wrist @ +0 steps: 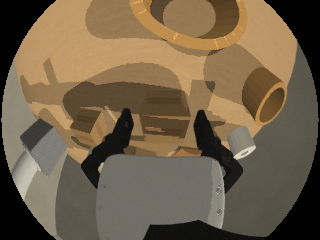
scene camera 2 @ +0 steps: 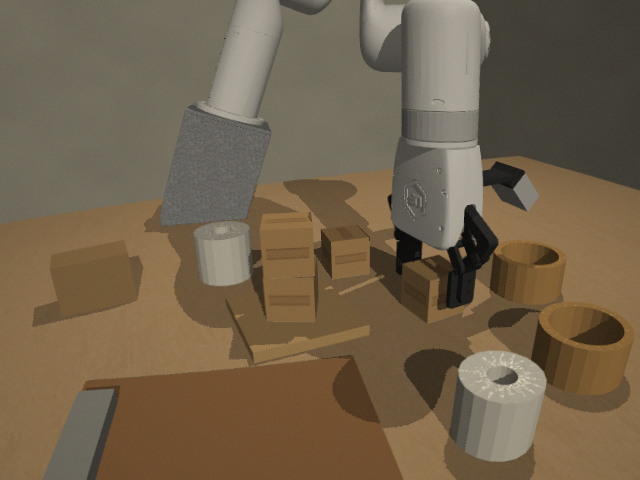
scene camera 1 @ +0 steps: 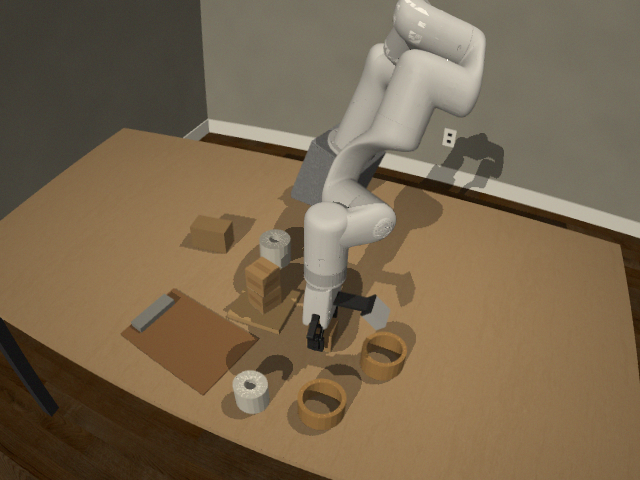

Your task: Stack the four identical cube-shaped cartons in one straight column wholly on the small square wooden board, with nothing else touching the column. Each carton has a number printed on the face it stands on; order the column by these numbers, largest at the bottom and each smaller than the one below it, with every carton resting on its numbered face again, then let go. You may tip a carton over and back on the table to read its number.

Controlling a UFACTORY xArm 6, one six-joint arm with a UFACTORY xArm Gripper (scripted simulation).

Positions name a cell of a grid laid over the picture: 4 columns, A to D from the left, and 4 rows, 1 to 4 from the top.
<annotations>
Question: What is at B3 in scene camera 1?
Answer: A brown mat.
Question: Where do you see a brown mat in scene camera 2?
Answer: B4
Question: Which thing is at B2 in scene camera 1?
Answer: A brown box.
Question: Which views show the brown box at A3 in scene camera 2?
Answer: Scene camera 2 and scene camera 1 only.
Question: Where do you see a white roll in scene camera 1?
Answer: B4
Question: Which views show my gripper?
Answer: The wrist view, scene camera 2 and scene camera 1: all of them.
</annotations>
